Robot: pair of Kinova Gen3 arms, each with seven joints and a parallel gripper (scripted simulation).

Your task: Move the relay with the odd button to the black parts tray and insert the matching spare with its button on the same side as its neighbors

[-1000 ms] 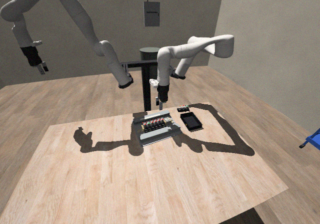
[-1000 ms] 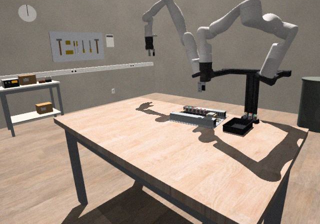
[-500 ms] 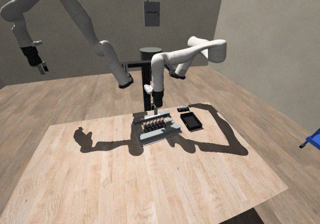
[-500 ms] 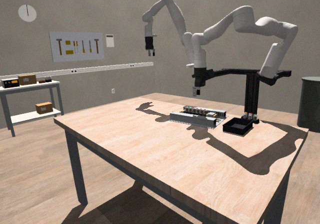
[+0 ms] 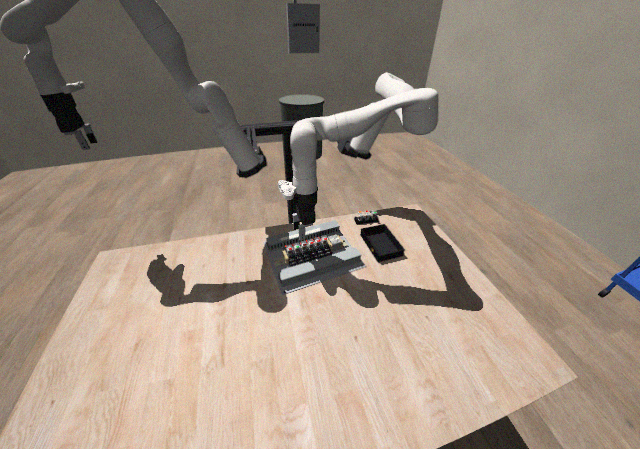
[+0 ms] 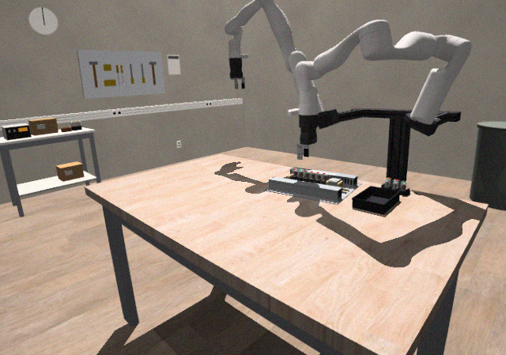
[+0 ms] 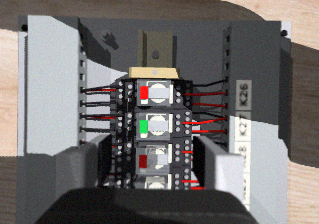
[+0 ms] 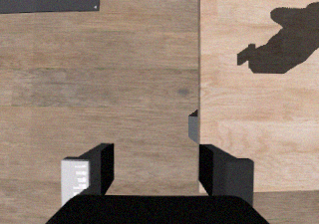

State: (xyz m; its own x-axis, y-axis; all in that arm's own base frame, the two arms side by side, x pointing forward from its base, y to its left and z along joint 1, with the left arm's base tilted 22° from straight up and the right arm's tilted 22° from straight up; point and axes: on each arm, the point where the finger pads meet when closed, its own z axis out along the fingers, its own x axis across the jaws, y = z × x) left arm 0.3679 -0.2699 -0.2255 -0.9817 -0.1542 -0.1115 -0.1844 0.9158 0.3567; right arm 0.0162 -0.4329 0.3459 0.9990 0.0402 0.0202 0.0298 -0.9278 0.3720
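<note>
The relay panel is 5 cm to the left of my left hand and 11 cm below it. Also, from my left hand: black parts tray (5 cm ahead, 32 cm to the left, 12 cm below); spare rack (11 cm behind, 35 cm to the left, 13 cm below).
</note>
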